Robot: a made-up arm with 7 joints.
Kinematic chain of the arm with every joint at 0, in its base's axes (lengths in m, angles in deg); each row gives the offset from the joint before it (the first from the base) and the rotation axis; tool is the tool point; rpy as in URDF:
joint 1: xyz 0 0 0 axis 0.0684 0.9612 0.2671
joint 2: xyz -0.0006 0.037 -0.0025 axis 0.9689 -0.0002 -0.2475
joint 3: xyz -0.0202 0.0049 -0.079 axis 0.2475 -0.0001 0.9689
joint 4: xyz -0.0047 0 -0.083 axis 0.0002 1 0
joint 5: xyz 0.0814 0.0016 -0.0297 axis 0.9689 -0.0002 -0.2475
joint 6: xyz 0.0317 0 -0.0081 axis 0.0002 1 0
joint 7: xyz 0.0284 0 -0.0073 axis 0.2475 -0.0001 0.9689
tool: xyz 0 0 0 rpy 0 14.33 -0.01
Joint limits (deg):
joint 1: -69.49..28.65
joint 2: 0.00..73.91
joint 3: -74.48..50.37
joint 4: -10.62..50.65
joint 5: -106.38..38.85
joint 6: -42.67..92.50
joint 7: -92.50..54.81
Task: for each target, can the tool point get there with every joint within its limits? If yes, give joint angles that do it. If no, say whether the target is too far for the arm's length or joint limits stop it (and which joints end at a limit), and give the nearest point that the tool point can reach.
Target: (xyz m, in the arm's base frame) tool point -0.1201 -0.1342 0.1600
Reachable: no: joint limits stop it (at a limit: joint 1, joint 2, joint 3, joint 4, joint 5) | nearest point -0.0779 -0.0947 -0.1200 | short by 0.286 m
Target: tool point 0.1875 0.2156 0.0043
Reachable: yes | joints -35.08 56.13 30.11 8.40 -69.53 19.83 -41.91
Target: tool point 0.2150 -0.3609 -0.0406
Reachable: no: too far | nearest point 0.1707 -0.1480 -0.0713 | short by 0.220 m
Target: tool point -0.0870 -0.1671 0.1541
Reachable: no: joint limits stop it (at a limit: joint 1, joint 2, joint 4, joint 6) | nearest point 0.1139 -0.1280 -0.0306 | short by 0.276 m
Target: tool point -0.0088 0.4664 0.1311
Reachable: no: too far | nearest point -0.0011 0.3342 -0.0022 | short by 0.188 m
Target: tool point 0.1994 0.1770 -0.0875
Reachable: yes | joints -31.13 29.77 27.68 10.76 -10.01 -9.94 -56.72
